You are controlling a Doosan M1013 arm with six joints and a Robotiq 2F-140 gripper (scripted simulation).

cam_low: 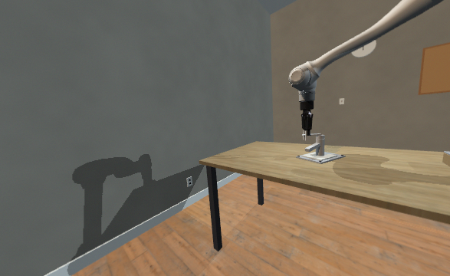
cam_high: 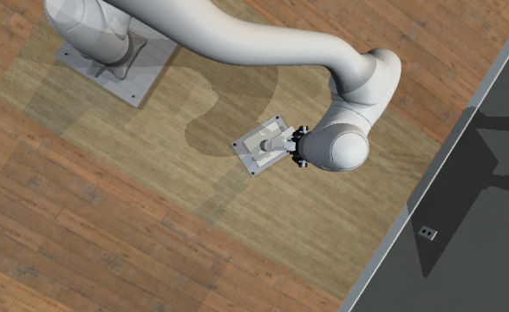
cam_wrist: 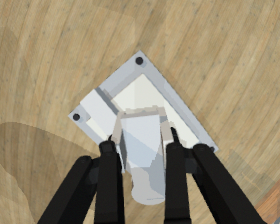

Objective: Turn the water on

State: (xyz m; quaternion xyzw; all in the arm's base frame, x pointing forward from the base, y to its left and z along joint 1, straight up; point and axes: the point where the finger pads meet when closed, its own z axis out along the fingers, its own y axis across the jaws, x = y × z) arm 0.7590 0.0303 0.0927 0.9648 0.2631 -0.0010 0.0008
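The lever is 3 cm behind my hand and 2 cm to the right of it. Round my hand: plate (14 cm below, 7 cm behind, 4 cm to the right); then metal tap (5 cm below, 5 cm behind, 3 cm to the right).
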